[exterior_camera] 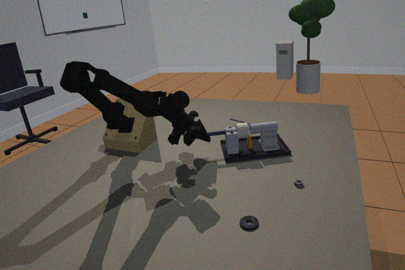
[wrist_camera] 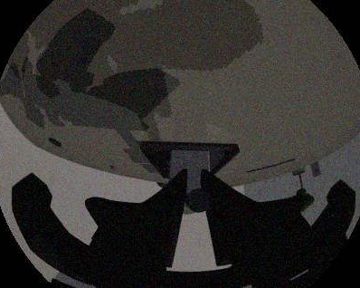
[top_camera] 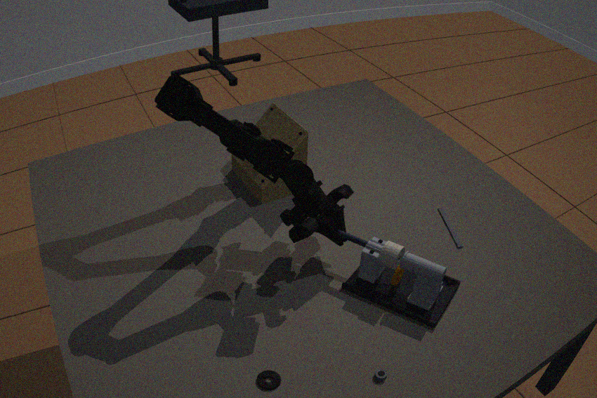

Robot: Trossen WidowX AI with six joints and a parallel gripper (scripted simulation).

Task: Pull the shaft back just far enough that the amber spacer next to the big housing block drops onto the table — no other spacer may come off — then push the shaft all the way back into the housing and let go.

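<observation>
Now: the shaft 50 mm ahead of my gripper tip, 20 mm to the left of it and 20 mm above it. Round my gripper tip: amber spacer 130 mm ahead, 50 mm to the left, 20 mm below; cream spacer 110 mm ahead, 40 mm to the left, 20 mm above; thin dark rod 300 mm to the left, 70 mm ahead, 50 mm below.
</observation>
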